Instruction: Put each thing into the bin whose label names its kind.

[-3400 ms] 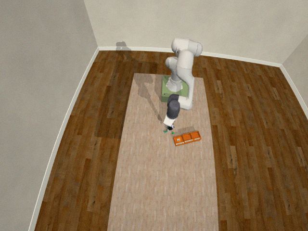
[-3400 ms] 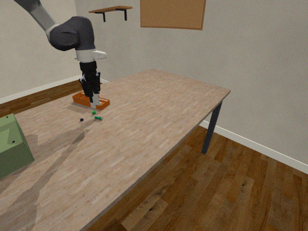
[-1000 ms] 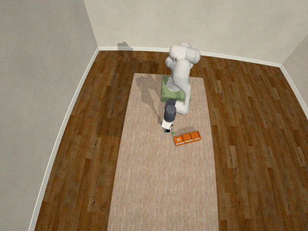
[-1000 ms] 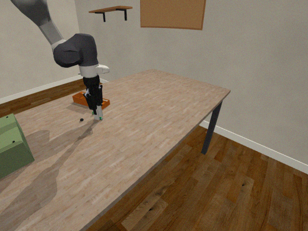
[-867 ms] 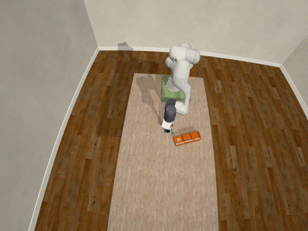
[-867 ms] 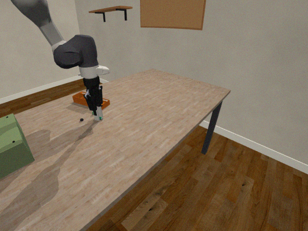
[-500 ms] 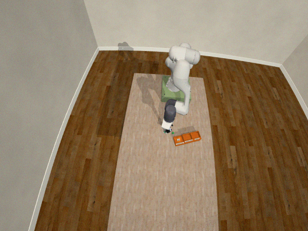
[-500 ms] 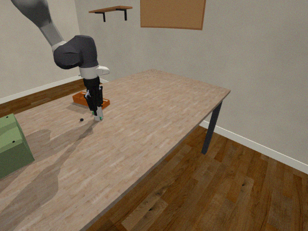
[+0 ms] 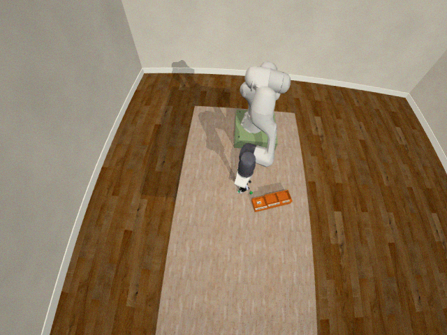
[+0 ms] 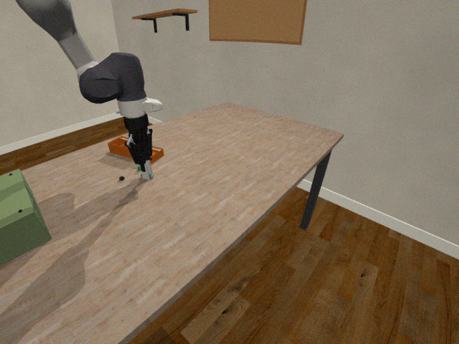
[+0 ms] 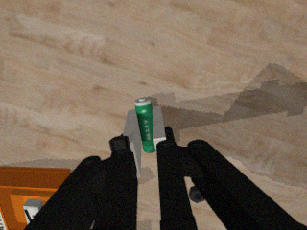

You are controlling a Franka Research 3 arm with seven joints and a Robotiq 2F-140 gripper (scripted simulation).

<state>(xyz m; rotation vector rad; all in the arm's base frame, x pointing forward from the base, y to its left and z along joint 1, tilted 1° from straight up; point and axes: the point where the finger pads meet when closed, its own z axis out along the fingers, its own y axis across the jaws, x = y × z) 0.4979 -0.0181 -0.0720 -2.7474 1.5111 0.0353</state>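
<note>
Right now my hand is 21 cm to the right of the labelled bins, 4 cm short of it and 1 cm above it. Round my hand: small green cube 7 cm to the left, 3 cm below; small black piece 8 cm behind, 5 cm to the left, 3 cm below; green battery 3 cm below.
</note>
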